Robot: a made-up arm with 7 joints. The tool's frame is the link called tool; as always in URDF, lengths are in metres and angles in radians. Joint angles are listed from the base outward.
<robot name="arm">
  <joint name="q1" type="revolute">
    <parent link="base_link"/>
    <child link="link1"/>
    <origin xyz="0 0 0.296" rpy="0 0 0"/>
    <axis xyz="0 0 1"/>
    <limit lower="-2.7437" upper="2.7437"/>
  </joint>
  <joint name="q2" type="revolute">
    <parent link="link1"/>
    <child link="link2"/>
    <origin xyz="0 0 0" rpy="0 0 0"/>
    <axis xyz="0 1 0"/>
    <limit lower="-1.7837" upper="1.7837"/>
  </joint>
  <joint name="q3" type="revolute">
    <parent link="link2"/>
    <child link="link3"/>
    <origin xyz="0 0 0.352" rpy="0 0 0"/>
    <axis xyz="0 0 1"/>
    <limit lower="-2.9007" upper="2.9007"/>
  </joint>
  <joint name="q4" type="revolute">
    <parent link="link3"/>
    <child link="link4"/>
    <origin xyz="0.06 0 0" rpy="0 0 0"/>
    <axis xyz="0 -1 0"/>
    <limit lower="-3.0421" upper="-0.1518"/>
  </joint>
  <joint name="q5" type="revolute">
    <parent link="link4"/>
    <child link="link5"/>
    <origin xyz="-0.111 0 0.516" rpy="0 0 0"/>
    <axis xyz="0 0 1"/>
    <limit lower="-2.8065" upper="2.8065"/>
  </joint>
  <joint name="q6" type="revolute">
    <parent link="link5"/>
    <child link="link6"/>
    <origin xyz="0 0 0" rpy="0 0 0"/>
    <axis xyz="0 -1 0"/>
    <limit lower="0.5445" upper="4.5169"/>
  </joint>
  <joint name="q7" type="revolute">
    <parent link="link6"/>
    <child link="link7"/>
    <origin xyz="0.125 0 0" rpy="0 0 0"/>
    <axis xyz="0 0 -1"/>
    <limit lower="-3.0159" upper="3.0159"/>
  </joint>
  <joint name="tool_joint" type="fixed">
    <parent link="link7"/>
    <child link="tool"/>
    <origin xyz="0 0 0" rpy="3.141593 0 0"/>
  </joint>
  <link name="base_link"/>
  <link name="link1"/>
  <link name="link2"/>
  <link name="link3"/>
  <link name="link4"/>
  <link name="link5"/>
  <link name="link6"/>
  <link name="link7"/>
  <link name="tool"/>
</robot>
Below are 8 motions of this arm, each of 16 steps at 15 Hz.
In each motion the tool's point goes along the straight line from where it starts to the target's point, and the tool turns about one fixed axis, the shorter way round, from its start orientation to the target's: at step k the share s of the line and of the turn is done. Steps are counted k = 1, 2, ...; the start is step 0. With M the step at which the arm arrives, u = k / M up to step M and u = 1 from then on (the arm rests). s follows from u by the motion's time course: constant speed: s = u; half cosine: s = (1 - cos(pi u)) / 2; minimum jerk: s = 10 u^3 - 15 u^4 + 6 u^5.
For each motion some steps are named. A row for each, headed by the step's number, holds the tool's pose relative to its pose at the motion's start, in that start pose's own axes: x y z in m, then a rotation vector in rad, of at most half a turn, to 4 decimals.
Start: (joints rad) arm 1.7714 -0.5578 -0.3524 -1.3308 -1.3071 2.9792 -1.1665
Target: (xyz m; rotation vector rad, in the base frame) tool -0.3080 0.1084 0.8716 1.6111 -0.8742 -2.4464
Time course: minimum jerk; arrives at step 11
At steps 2, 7, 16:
2: 0.0131 0.0041 -0.0137 -0.0343 0.0534 0.0146
7: 0.2165 0.0686 -0.2274 -0.5671 0.8841 0.2424
16: 0.2913 0.0923 -0.3060 -0.7630 1.1894 0.3261

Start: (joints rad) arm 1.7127 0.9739 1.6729 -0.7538 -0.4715 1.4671 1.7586
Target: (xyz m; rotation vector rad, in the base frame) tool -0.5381 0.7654 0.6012 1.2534 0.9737 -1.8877
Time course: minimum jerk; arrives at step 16
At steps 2, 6, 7, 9, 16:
2: 0.0036 -0.0003 0.0019 -0.0016 -0.0180 0.0006
6: 0.0622 -0.0050 0.0322 -0.0274 -0.3081 0.0108
7: 0.0868 -0.0070 0.0449 -0.0383 -0.4299 0.0151
9: 0.1392 -0.0112 0.0720 -0.0614 -0.6896 0.0242
16: 0.2260 -0.0182 0.1170 -0.0997 -1.1196 0.0393

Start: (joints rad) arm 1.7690 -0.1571 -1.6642 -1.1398 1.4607 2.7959 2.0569
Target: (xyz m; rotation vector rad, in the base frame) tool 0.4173 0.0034 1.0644 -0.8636 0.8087 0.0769
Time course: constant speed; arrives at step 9
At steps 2, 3, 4, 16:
2: -0.0060 0.0526 -0.0009 -0.0950 -0.0141 -0.2175
3: -0.0089 0.0789 -0.0014 -0.1425 -0.0212 -0.3263
4: -0.0119 0.1052 -0.0019 -0.1900 -0.0283 -0.4351
16: -0.0268 0.2366 -0.0042 -0.4275 -0.0637 -0.9789

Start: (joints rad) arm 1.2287 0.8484 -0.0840 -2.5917 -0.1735 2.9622 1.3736
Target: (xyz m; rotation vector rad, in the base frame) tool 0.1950 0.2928 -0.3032 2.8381 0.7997 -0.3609
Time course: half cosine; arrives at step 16
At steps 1, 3, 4, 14, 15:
1: 0.0007 -0.0005 0.0019 0.0025 -0.0002 -0.0059
3: 0.0057 -0.0045 0.0166 0.0216 -0.0017 -0.0519
4: 0.0099 -0.0079 0.0288 0.0376 -0.0030 -0.0902
14: 0.0651 -0.0519 0.1892 0.2470 -0.0194 -0.5925
15: 0.0670 -0.0534 0.1948 0.2543 -0.0200 -0.6100

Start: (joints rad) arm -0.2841 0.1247 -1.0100 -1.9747 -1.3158 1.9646 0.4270
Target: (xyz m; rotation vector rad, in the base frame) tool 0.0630 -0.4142 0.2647 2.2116 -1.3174 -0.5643
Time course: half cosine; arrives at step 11
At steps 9, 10, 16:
9: -0.2873 -0.1527 0.0902 0.5761 -0.1095 -0.0660
10: -0.3057 -0.1625 0.0960 0.6131 -0.1165 -0.0702
16: -0.3120 -0.1659 0.0980 0.6257 -0.1189 -0.0717

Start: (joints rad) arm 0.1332 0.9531 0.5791 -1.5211 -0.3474 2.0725 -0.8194
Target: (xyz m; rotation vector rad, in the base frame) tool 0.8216 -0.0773 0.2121 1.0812 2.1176 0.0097
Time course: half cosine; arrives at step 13
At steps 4, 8, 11, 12, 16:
4: -0.1222 0.0163 -0.0169 -0.1816 -0.1394 -0.1056
8: -0.3833 0.0511 -0.0529 -0.5694 -0.4372 -0.3312
11: -0.5335 0.0711 -0.0736 -0.7926 -0.6086 -0.4610
12: -0.5577 0.0743 -0.0769 -0.8285 -0.6362 -0.4819
16: -0.5659 0.0754 -0.0780 -0.8407 -0.6456 -0.4890

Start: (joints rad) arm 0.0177 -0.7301 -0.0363 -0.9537 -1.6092 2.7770 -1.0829
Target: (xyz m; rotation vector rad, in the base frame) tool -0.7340 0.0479 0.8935 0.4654 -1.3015 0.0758
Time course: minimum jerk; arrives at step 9
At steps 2, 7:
2: -0.0406 0.0029 -0.0260 -0.0126 -0.1087 0.0037
7: -0.4905 0.0350 -0.3144 -0.1519 -1.3140 0.0445

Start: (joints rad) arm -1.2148 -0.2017 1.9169 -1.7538 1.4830 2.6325 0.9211
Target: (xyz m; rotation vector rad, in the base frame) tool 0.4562 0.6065 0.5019 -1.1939 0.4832 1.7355
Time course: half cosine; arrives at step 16
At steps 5, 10, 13, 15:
5: -0.0137 0.0351 0.0425 -0.1225 -0.2562 0.1222
10: -0.0426 0.1092 0.1322 -0.3812 -0.7970 0.3803
13: -0.0564 0.1446 0.1752 -0.5049 -1.0557 0.5037
15: -0.0610 0.1564 0.1895 -0.5461 -1.1418 0.5448

